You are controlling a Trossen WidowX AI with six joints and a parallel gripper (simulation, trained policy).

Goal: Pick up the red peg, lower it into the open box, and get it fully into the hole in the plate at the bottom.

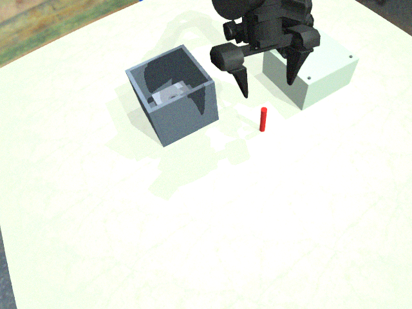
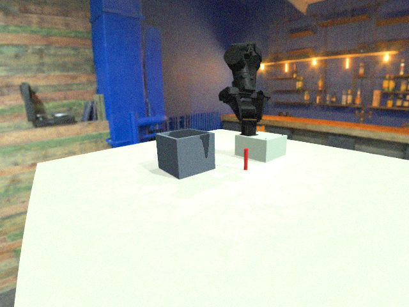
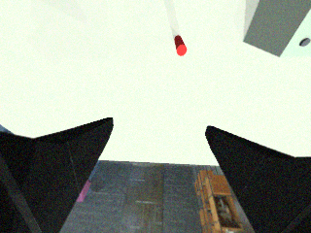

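Right now my gripper tip is 150 mm above the red peg, 40 mm to the left of it and 20 mm past it. Round my gripper tip: plate 180 mm to the right, 160 mm ahead, 140 mm below.
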